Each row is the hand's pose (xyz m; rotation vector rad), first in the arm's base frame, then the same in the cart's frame.
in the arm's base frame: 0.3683 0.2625 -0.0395 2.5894 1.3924 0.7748
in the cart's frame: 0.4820 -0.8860 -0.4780 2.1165 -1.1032 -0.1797
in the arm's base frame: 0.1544 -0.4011 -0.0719 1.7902 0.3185 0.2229
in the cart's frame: 0.0175 -0.3833 -0.3415 0.9506 -1.2258 -1.3158
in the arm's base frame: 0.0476 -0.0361 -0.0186 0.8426 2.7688 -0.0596
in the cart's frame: 0.3809 -0.4610 -0.4382 2.8335 0.7514 -0.9862
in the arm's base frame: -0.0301 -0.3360 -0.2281 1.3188 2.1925 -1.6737
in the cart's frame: 0.0846 -0.2620 -0.5500 -1.9271 0.2546 1.2160
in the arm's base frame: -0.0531 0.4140 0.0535 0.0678 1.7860 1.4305
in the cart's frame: 0.8187 -0.5835 -0.5442 1.3152 1.0935 -0.4523
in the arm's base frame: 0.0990 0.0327 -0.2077 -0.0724 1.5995 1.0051
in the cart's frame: 0.3394 -0.5501 -0.6212 1.1175 1.1652 -0.9343
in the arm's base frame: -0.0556 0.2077 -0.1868 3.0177 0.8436 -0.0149
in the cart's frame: 0.5549 -0.4970 -0.6967 2.0281 -1.9177 -0.3844
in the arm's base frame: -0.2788 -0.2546 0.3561 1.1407 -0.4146 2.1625
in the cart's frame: 0.4898 -0.0482 -0.1029 0.1845 -0.5287 0.2835
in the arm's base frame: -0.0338 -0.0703 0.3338 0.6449 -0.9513 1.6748
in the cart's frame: 0.5288 -0.3523 -0.1247 -0.4952 -0.5112 -0.0681
